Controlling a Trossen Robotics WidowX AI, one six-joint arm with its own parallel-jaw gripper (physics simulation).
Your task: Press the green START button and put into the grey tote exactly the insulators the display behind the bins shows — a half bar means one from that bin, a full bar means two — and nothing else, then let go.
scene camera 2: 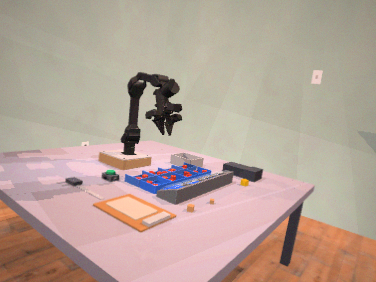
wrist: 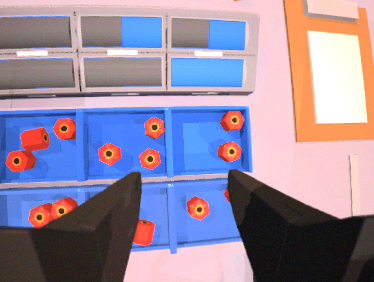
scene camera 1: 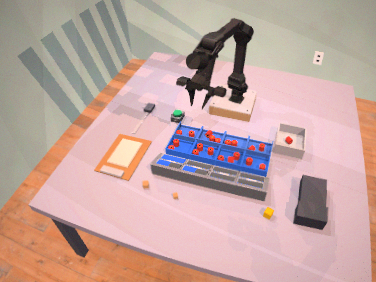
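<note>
My gripper is partly open and empty, high above the near-base side of the blue bins. The bins hold red insulators. The display stands behind them. In the wrist view, the display's right column shows a half bar above a full bar; the middle column shows a half bar above a dark window. The left column's visible parts are dark. One red insulator lies in the grey tote. The green START button is beside the bins.
An orange clipboard lies near the display's end. A dark block, yellow cube and two small orange cubes are on the table. A dark-headed tool lies past the button.
</note>
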